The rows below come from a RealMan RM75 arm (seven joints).
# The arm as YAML. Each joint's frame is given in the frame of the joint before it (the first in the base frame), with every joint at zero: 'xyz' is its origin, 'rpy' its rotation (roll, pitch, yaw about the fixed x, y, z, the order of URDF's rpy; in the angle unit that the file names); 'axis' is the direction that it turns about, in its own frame. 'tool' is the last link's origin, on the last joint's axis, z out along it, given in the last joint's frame.
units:
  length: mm
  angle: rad
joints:
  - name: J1
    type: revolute
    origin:
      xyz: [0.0, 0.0, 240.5]
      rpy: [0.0, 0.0, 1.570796]
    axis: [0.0, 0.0, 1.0]
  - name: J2
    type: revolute
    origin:
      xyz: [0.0, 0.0, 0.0]
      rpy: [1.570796, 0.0, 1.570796]
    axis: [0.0, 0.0, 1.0]
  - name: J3
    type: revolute
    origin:
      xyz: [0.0, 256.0, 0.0]
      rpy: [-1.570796, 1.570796, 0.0]
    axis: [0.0, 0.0, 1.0]
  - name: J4
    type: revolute
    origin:
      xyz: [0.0, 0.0, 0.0]
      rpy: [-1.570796, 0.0, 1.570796]
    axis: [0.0, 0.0, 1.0]
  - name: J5
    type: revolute
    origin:
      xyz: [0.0, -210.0, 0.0]
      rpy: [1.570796, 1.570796, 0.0]
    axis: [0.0, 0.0, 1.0]
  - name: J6
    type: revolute
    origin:
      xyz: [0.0, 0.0, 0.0]
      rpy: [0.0, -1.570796, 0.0]
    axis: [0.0, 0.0, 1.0]
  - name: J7
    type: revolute
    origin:
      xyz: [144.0, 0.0, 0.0]
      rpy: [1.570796, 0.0, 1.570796]
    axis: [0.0, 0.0, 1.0]
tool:
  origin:
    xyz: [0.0, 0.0, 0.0]
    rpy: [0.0, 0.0, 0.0]
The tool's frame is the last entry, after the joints.
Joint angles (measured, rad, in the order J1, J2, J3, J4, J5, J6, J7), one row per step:
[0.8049 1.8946 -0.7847 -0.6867 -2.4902 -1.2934 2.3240]
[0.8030 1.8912 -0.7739 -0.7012 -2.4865 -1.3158 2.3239]
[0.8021 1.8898 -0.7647 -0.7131 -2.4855 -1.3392 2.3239]
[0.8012 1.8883 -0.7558 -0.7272 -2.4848 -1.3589 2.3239]
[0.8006 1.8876 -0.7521 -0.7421 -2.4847 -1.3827 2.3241]
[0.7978 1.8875 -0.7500 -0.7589 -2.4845 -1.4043 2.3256]
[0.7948 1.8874 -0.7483 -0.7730 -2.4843 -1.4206 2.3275]
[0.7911 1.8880 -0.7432 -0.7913 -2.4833 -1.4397 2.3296]
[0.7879 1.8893 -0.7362 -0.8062 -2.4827 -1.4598 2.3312]
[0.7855 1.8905 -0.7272 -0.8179 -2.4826 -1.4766 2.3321]
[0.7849 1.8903 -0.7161 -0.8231 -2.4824 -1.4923 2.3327]
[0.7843 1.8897 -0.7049 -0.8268 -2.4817 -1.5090 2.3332]
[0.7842 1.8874 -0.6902 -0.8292 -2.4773 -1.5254 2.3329]
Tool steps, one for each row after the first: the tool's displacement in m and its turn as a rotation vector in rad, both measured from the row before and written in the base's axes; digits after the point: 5 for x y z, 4 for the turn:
[-0.00184 -0.00066 0.00424 -0.0010 0.0104 0.0031]
[-0.00183 -0.00131 0.00257 -0.0069 0.0092 0.0023]
[-0.00194 -0.00066 0.00328 -0.0021 0.0066 0.0042]
[-0.00241 -0.00135 0.00226 -0.0097 0.0039 0.0060]
[-0.00175 -0.00159 0.00231 -0.0076 0.0023 0.0045]
[-0.00112 -0.00131 0.00205 -0.0045 0.0014 0.0027]
[-0.00155 -0.00143 0.00275 -0.0024 0.0041 0.0035]
[-0.00128 -0.00187 0.00193 -0.0051 0.0067 0.0015]
[-0.00092 -0.00156 0.00180 -0.0029 0.0074 0.0003]
[-0.00058 -0.00141 0.00151 -0.0038 0.0099 -0.0022]
[-0.00045 -0.00163 0.00137 -0.0054 0.0110 -0.0029]
[-0.00072 -0.00120 0.00232 -0.0016 0.0156 -0.0021]

